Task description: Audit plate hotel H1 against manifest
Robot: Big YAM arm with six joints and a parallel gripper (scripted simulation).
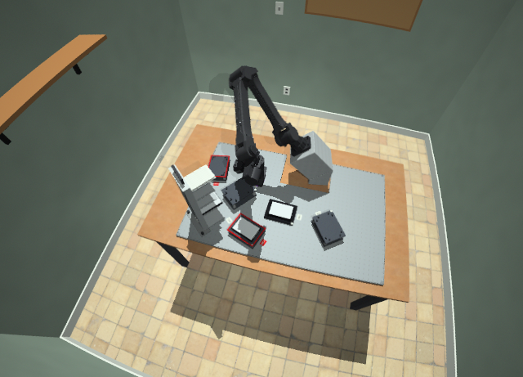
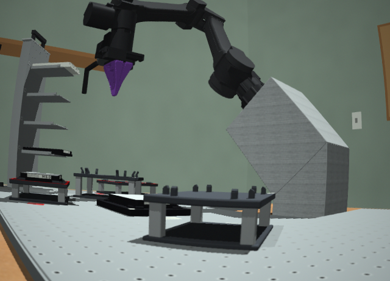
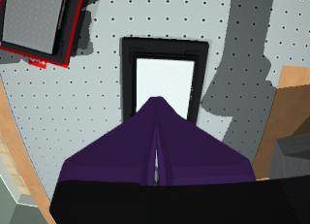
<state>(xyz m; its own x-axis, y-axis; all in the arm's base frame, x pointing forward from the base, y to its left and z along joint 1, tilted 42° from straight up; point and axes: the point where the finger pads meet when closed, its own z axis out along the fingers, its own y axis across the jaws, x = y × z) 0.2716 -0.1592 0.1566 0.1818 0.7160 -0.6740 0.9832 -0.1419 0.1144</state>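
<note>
Right now my hand is 24 cm above the flat black nest, 13 cm to the right of it and 2 cm short of it. Round my hand: white well plate 26 cm to the right, 10 cm above, 4 cm ahead; regrip nest 19 cm below, 12 cm to the right, 8 cm behind; RG deck label 25 cm below, 15 cm behind, 3 cm to the right.
</note>
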